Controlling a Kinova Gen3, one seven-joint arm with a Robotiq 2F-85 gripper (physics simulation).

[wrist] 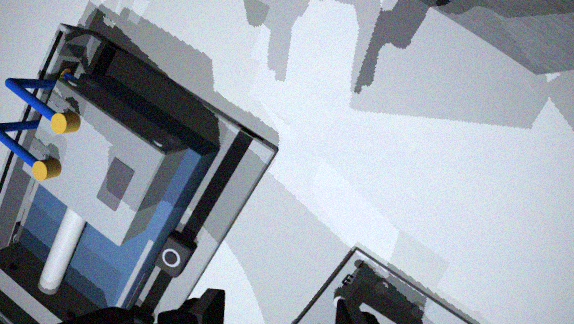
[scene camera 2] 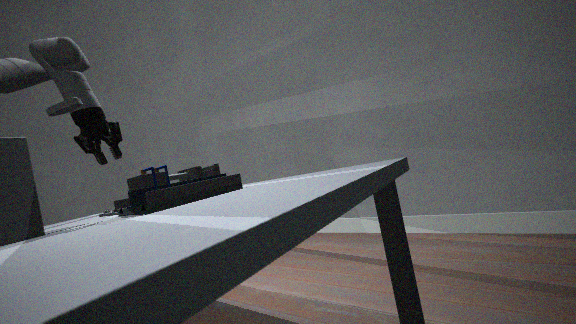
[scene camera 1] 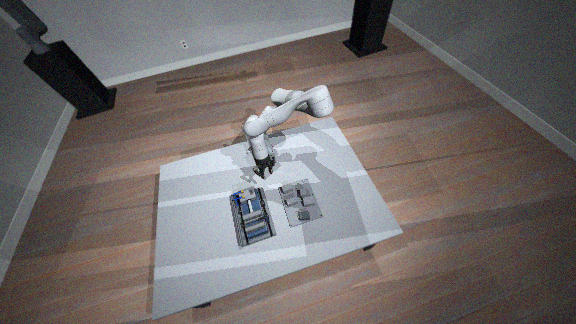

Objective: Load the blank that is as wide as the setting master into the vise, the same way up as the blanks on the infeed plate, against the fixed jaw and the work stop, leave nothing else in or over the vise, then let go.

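My gripper [scene camera 2: 111,161], visible. Blue vise bed [wrist: 99,269], infeed plate [wrist: 401,291], visible too.
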